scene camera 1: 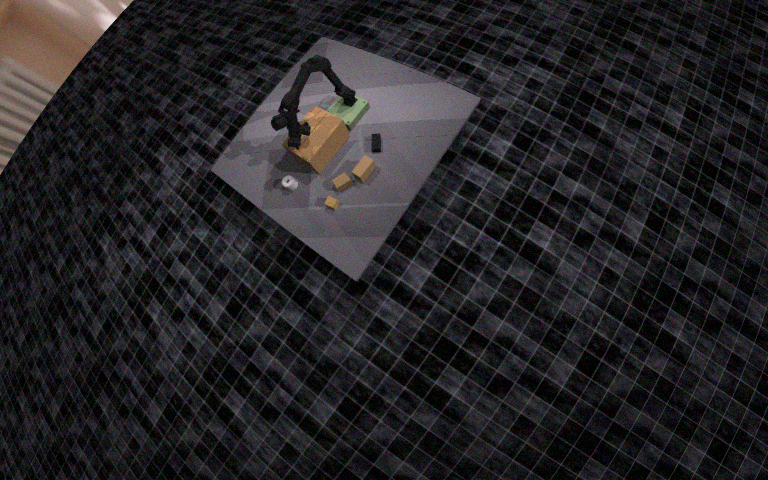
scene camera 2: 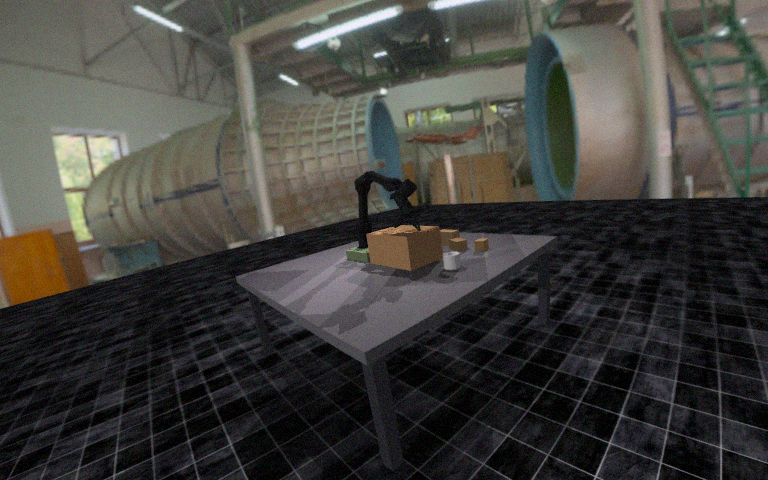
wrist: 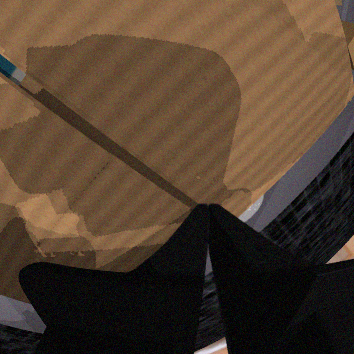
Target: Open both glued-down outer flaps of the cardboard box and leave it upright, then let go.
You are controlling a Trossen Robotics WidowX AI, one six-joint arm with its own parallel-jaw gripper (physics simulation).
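Places are measured from the arm's base along level axes (x right, y ahead, z up), in centimetres.
Pixels of known places: gripper, fingertip midpoint: (scene camera 1: 297, 149) (scene camera 2: 420, 230) (wrist: 206, 212); arm's base, link origin: (scene camera 1: 350, 101) (scene camera 2: 364, 246).
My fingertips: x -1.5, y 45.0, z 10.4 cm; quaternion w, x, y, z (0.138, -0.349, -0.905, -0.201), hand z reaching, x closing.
Observation:
For each thing: its top centre in the pictures, then the offset to it from my fingertips. "pt": a spot on its surface instead. Level surfaces: height alone.
- cardboard box, top centre: (scene camera 2: 401, 229) (scene camera 1: 311, 131) dz +0.2, dx +0.2, dy -12.3 cm
- table, surface height: dz -15.6 cm
- outer flap, surface spot: (wrist: 165, 90) pt dz -0.1, dx -2.2, dy -5.4 cm
- grey strip, surface spot: (wrist: 7, 67) pt dz -1.7, dx +0.6, dy -9.5 cm
- white cylinder, top centre: (wrist: 240, 207) (scene camera 2: 451, 253) (scene camera 1: 287, 181) dz -9.5, dx -0.3, dy +16.9 cm
- black block, top centre: (scene camera 1: 375, 141) dz -12.3, dx -28.3, dy -30.5 cm
The cardboard box (scene camera 1: 331, 144) (scene camera 2: 396, 251) stands upright on the table (scene camera 1: 430, 113) (scene camera 2: 453, 291). In the wrist view a narrow dark gap runs from the left edge to the fingertips, between one outer flap (wrist: 165, 90) on the upper right and the other outer flap (wrist: 75, 155) on the lower left. Both flaps look roughly flat, with shadows across them. A small teal and grey strip (wrist: 7, 67) shows at the gap's left end. My gripper (scene camera 1: 294, 146) (scene camera 2: 419, 228) (wrist: 206, 212) is shut and empty, its tips at the gap near the box's edge. Contact is unclear.
A white cylinder (scene camera 1: 289, 182) (scene camera 2: 450, 260) stands near the box. Three small cardboard blocks (scene camera 1: 363, 169) (scene camera 1: 342, 181) (scene camera 1: 331, 202) and a black block (scene camera 1: 376, 142) lie on the table. The arm's green base (scene camera 1: 356, 113) (scene camera 2: 357, 255) is beside the box.

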